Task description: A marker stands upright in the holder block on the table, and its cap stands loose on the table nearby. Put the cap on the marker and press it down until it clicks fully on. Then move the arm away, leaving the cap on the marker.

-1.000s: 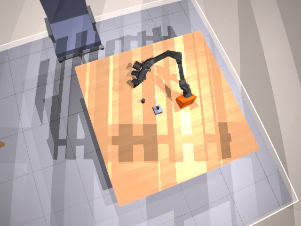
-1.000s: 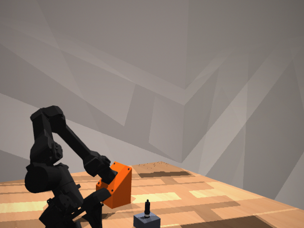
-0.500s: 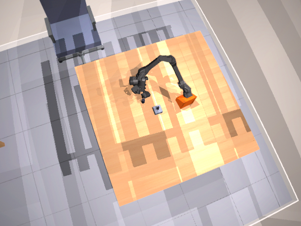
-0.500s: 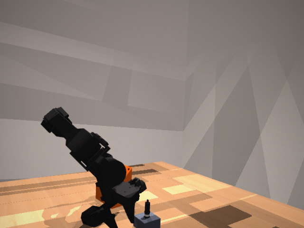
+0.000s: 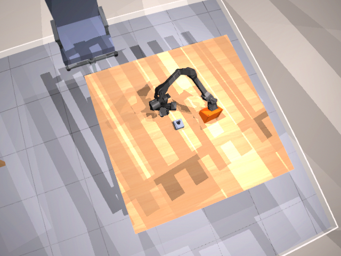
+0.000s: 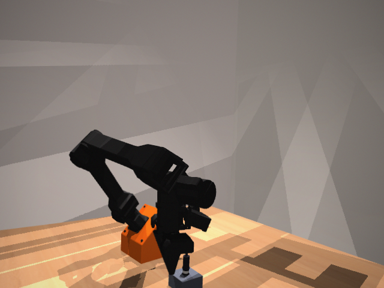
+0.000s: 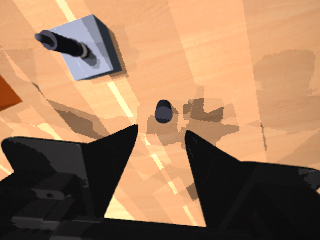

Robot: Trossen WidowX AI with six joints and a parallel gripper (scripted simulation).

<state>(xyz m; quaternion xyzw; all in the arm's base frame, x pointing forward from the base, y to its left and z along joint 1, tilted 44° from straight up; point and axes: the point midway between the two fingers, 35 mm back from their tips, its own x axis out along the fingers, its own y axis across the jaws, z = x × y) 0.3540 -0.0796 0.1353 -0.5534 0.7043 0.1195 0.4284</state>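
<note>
Right now my gripper tip is 9 cm above the dark marker cap.
</note>
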